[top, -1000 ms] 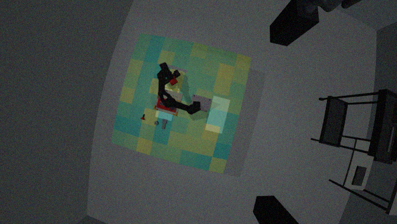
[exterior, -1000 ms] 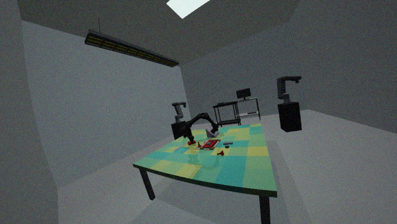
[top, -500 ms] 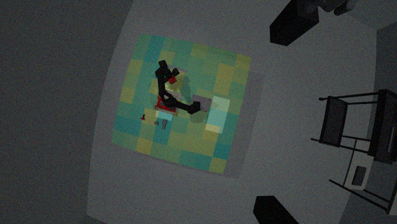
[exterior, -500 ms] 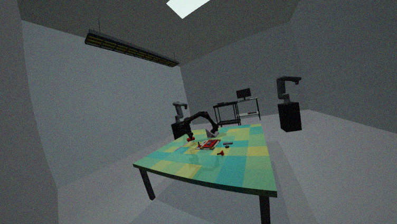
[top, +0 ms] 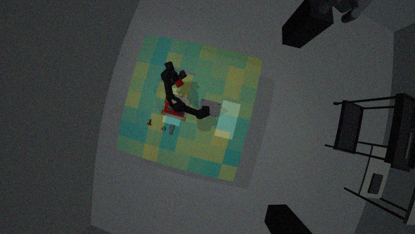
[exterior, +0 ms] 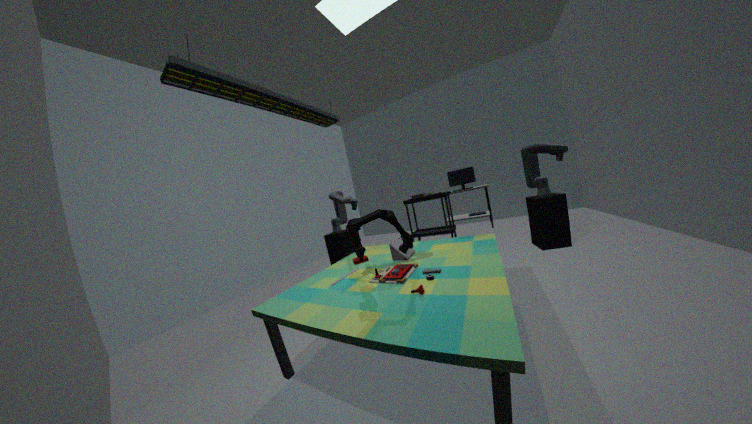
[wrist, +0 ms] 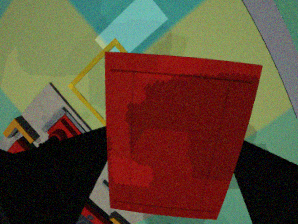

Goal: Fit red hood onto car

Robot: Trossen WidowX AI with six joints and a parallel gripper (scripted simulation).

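Right now the grey jig is 230 mm to the left of my gripper tip, 90 mm below it and 30 mm ahead of it. The rest, counted from my gripper tip: red hood 10 mm above.
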